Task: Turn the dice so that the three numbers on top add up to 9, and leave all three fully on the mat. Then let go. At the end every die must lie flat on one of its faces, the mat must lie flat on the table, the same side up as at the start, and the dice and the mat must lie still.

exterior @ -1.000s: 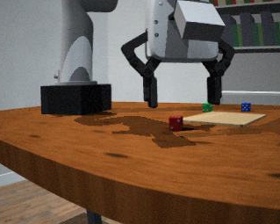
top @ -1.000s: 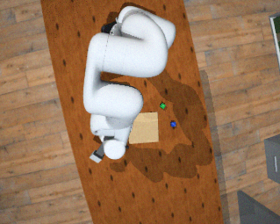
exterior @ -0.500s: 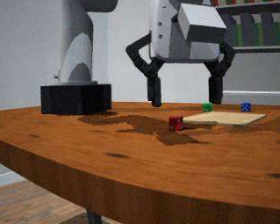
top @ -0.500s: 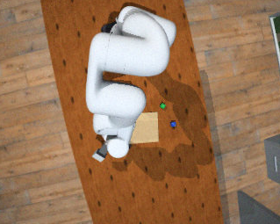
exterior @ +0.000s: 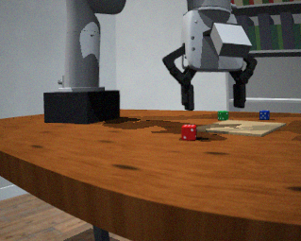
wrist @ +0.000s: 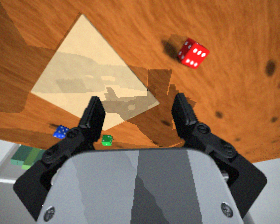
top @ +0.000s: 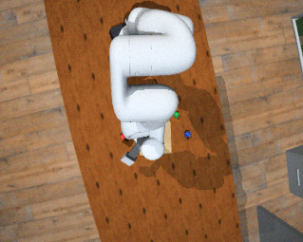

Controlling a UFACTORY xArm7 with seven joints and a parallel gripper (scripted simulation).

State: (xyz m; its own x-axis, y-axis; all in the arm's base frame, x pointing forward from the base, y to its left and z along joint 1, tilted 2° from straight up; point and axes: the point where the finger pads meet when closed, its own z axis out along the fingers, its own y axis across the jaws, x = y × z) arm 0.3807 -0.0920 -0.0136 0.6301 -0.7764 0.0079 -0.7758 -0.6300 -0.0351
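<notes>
My gripper is now 170 mm to the right of the green die, 40 mm above it and 30 mm past it. The rest, counted from my hand: red die 70 mm to the right, 40 mm below, 20 mm behind; blue die 190 mm to the left, 70 mm ahead, 40 mm below; tan mat 50 mm to the left, 50 mm below, 40 mm ahead.
</notes>
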